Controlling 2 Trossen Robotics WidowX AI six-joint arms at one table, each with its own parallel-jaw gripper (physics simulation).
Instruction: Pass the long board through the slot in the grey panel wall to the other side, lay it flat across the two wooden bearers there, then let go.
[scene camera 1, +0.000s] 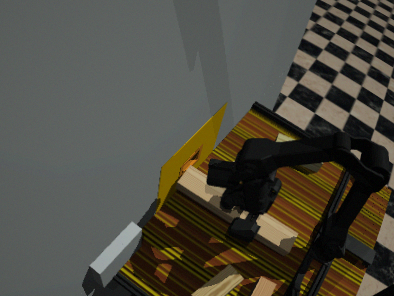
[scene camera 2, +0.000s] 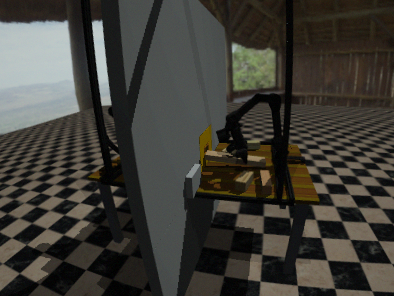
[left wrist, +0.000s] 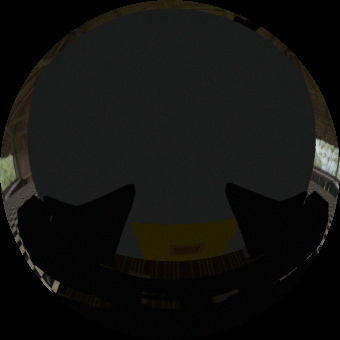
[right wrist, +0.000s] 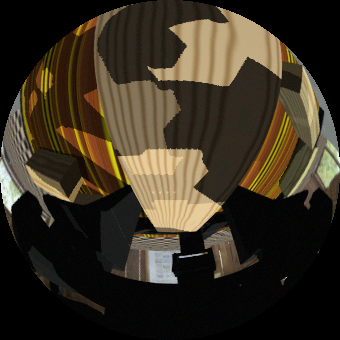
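Observation:
The long pale board lies in the fingers of my right gripper, which is shut on it behind its middle. One end points at the slot in the yellow plate on the grey panel wall. That end is close to the plate; I cannot tell whether it is in the slot. No board shows through the slot in the left wrist view. My left gripper is open and empty, facing the panel above slot height. The bearers are not clearly identifiable.
Two loose wooden blocks lie near the front of the striped table, and another block lies behind the right arm. A light grey block juts from the panel beside the table edge.

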